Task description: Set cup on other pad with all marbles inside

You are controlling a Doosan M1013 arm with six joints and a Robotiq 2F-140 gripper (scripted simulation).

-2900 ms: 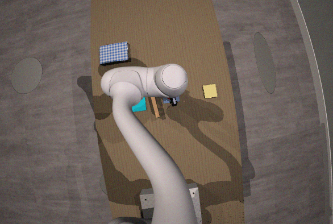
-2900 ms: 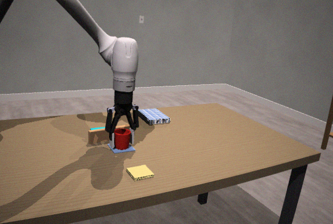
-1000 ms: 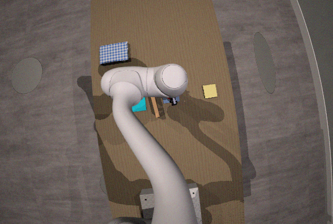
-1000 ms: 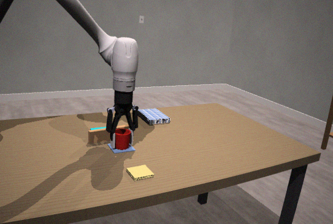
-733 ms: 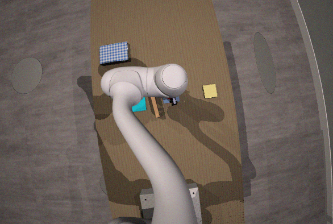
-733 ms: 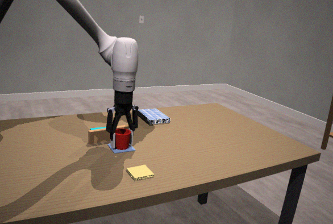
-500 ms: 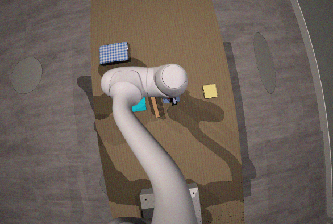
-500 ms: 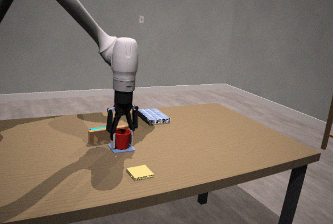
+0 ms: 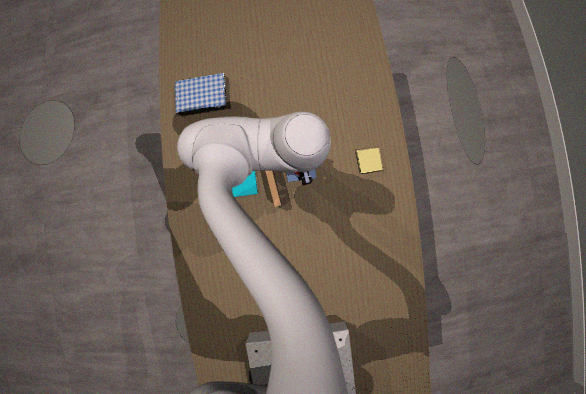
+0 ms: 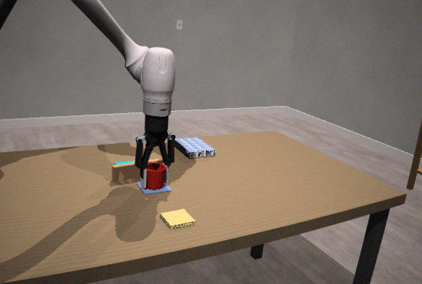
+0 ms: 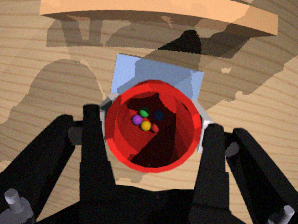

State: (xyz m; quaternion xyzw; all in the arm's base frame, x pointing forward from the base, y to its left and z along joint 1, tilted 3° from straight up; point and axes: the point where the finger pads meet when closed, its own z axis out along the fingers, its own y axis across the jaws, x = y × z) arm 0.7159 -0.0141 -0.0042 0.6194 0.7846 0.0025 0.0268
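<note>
Right now my hand is 2 cm above the red cup. Round my hand: cyan pad 5 cm behind, 20 cm to the left, 5 cm below; wooden rail 2 cm behind, 10 cm to the left, 2 cm below; blue pad 5 cm below.
</note>
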